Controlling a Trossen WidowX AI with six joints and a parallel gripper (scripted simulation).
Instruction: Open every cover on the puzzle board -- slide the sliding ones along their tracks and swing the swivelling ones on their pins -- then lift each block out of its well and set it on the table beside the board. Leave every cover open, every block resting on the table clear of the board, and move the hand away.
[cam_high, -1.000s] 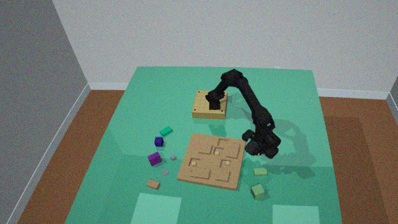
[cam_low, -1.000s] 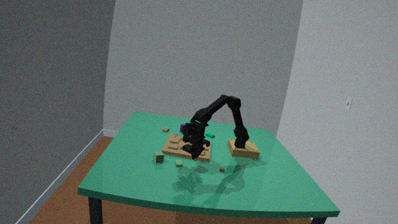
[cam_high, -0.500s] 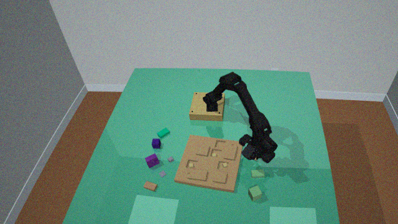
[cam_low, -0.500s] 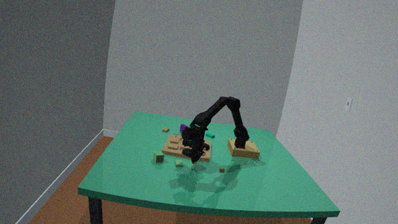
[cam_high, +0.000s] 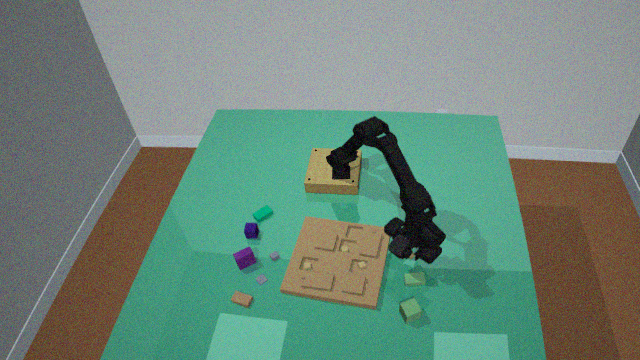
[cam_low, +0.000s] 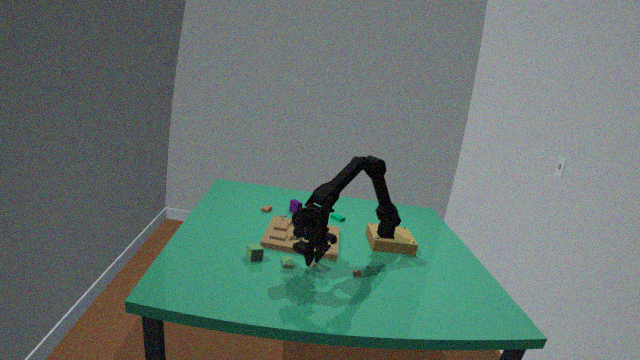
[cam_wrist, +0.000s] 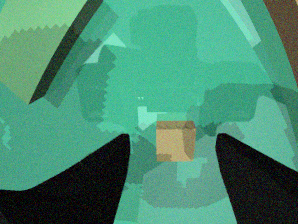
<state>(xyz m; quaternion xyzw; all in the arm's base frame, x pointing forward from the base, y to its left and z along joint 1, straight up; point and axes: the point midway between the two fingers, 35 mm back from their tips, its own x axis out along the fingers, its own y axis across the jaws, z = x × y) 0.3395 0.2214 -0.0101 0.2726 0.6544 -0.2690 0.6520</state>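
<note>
Now: gripper tip 2 cm short of the tan puzzle board, 22 cm to the left of it and 1 cm below it. From my gripper tip the other things lie so: teal block 19 cm behind, 50 cm to the right; orange block 15 cm ahead, 52 cm to the right; purple cube 11 cm behind, 53 cm to the right, 1 cm above.
</note>
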